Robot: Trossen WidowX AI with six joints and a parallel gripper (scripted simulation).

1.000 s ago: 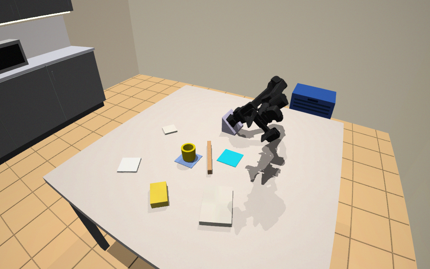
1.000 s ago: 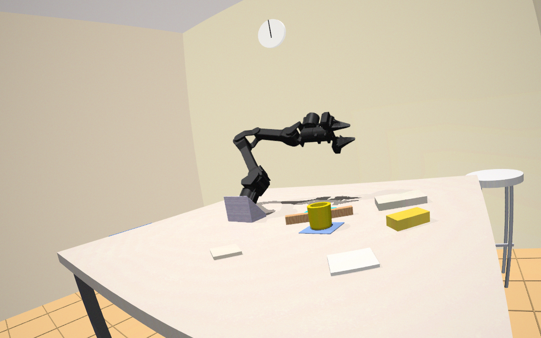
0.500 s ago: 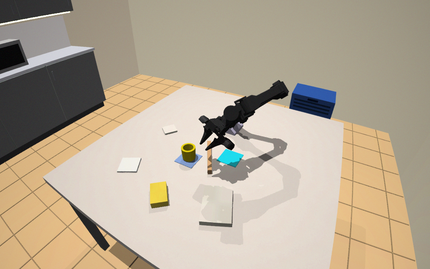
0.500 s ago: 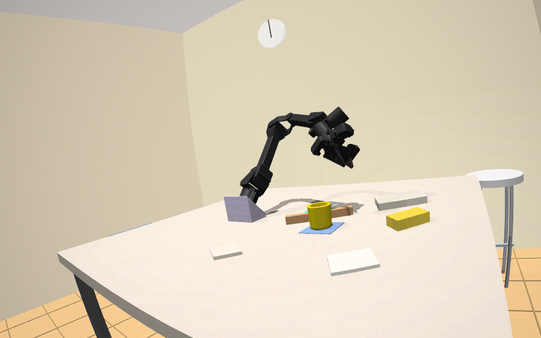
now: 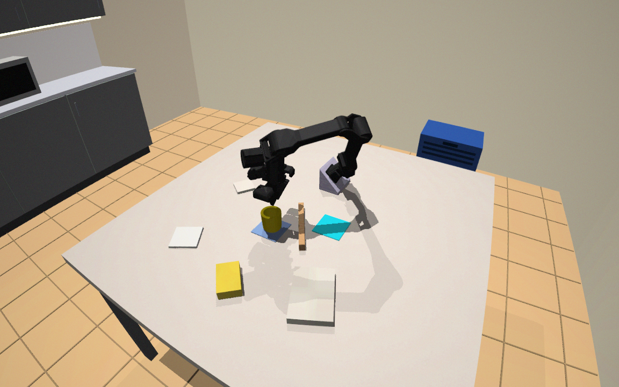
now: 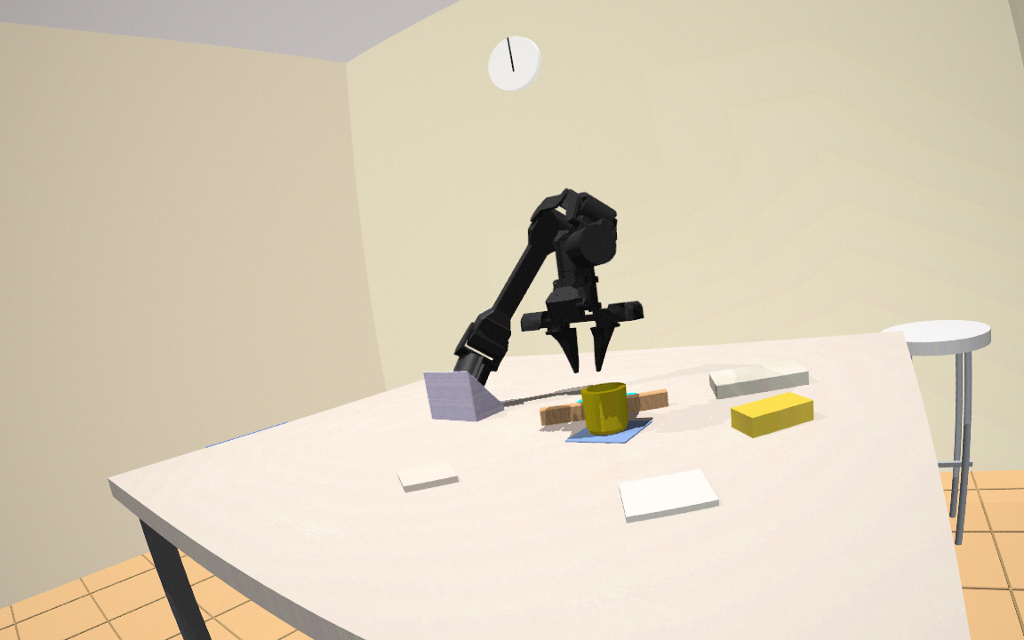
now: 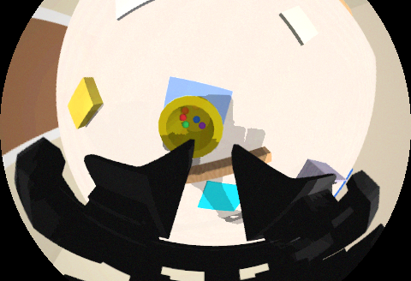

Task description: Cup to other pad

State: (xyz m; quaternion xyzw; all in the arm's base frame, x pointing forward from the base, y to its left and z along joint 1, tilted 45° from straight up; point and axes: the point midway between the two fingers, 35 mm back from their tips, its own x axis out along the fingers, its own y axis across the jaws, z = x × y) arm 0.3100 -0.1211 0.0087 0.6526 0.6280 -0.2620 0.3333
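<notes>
Now: the yellow cup 2 cm ahead of my gripper tip and 6 cm below it. Also, from my gripper tip: wooden bar: 2 cm behind, 9 cm to the left, 9 cm below; yellow block: 29 cm ahead, 2 cm to the left, 8 cm below; cyan pad: 7 cm behind, 18 cm to the left, 11 cm below.
</notes>
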